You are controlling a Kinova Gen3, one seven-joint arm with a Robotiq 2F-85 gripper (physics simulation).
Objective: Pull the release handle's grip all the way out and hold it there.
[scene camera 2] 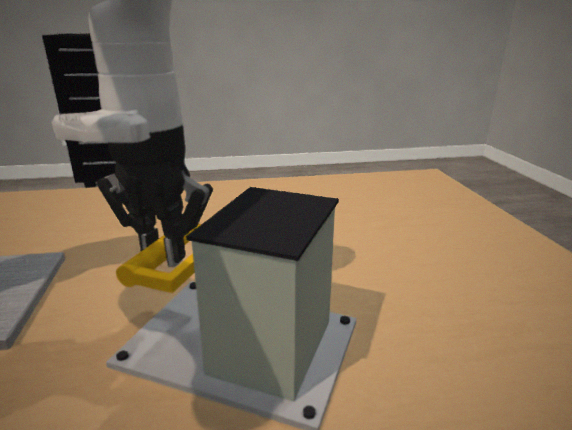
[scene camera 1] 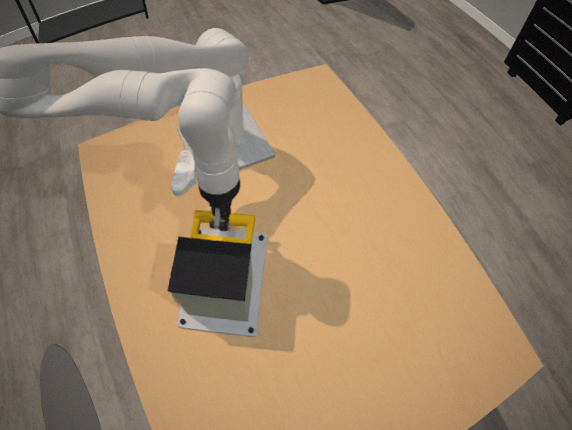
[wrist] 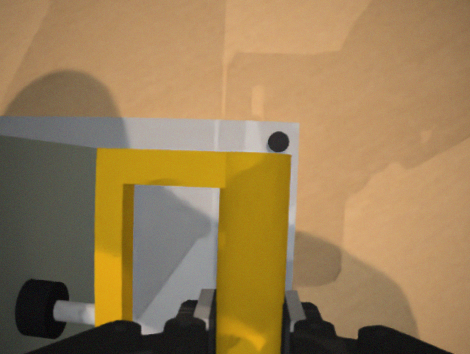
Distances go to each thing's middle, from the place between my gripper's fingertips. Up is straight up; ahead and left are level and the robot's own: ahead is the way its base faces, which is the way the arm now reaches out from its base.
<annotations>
Now: the light grey plate (scene camera 2: 167, 350) 80 mm below my hand, 80 mm ahead of it and 50 mm to the right of it.
</annotations>
